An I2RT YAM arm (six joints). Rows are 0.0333 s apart.
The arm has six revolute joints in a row. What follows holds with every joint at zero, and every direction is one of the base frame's. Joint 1 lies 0.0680 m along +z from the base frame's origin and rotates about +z. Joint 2 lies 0.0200 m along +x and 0.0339 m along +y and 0.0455 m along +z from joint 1 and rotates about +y. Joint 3 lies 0.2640 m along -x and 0.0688 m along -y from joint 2 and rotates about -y. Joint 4 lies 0.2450 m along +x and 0.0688 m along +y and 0.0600 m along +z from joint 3 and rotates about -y. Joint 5 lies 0.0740 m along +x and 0.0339 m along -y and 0.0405 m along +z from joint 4 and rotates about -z. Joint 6 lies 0.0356 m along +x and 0.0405 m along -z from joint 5 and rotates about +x. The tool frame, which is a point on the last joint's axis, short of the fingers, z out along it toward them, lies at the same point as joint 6; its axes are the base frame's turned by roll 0.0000, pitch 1.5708 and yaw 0.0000 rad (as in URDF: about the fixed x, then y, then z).
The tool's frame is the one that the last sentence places.
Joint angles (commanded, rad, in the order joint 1, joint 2, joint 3, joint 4, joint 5, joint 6), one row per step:
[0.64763 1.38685 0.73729 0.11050 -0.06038 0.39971]
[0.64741 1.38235 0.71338 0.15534 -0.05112 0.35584]
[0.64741 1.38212 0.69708 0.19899 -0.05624 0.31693]
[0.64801 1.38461 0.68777 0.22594 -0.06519 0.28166]
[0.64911 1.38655 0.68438 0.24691 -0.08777 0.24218]
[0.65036 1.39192 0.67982 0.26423 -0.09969 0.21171]
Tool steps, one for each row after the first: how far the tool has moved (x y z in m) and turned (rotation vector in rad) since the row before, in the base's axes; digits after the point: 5 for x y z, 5 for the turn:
[-0.00115 -0.00137 -0.00229 -0.01711 -0.04788 0.01378]
[-0.00038 -0.00006 -0.00103 -0.00735 -0.04275 0.02312]
[-0.00022 0.00045 -0.00107 -0.01121 -0.03016 0.02475]
[-0.00019 0.00127 0.00045 -0.00876 -0.03005 0.03888]
[-0.00002 0.00098 -0.00124 -0.01140 -0.02152 0.02521]

